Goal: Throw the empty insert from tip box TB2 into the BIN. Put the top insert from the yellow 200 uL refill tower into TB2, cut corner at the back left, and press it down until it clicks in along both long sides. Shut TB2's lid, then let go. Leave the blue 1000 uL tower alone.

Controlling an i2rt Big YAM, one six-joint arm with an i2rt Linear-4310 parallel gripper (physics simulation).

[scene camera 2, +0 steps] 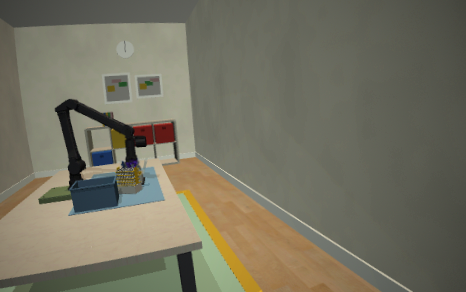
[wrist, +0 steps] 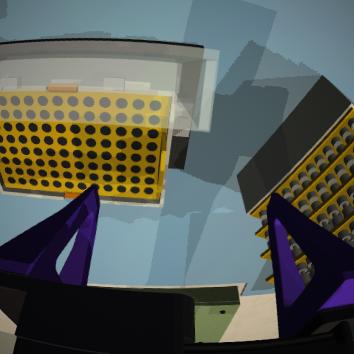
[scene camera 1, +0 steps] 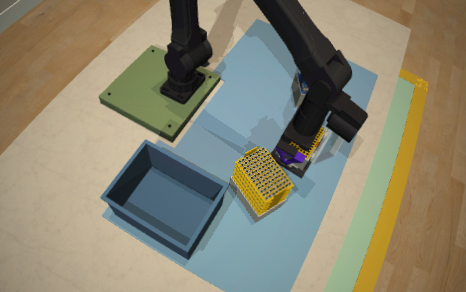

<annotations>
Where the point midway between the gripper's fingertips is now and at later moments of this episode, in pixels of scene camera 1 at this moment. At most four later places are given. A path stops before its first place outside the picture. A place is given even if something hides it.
My gripper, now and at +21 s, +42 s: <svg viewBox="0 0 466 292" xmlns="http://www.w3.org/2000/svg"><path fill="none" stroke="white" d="M292 148L296 153L72 167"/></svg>. At the last of these places it holds an empty yellow insert.
</annotations>
